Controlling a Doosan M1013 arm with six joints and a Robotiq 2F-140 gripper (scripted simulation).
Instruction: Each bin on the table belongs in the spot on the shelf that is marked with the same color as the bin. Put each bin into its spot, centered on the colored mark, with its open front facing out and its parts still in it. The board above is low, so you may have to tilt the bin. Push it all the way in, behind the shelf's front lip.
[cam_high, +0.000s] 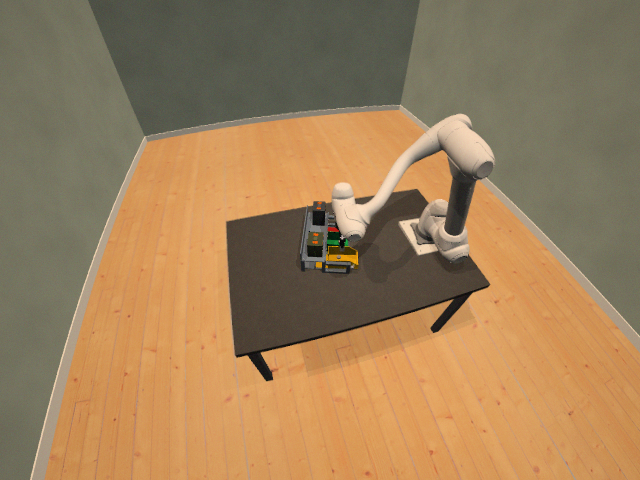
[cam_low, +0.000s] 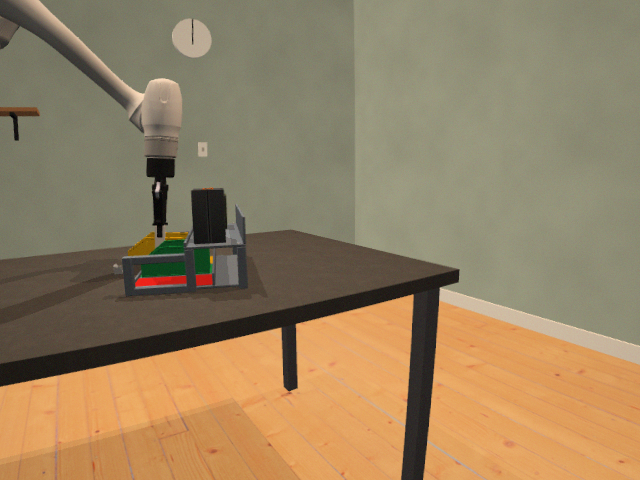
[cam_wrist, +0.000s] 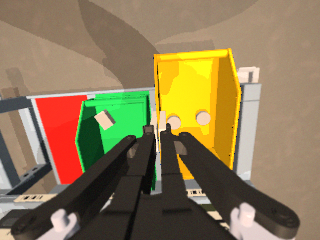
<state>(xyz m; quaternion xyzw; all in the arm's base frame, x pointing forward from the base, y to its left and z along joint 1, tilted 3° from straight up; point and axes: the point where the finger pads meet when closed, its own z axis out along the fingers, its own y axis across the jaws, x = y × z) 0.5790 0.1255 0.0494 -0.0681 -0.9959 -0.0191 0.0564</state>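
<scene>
My hand is 5 cm to the right of the yellow bin and 4 cm above it. From my hand the other things lie so: green bin 8 cm to the right, 4 cm below, 4 cm ahead.
</scene>
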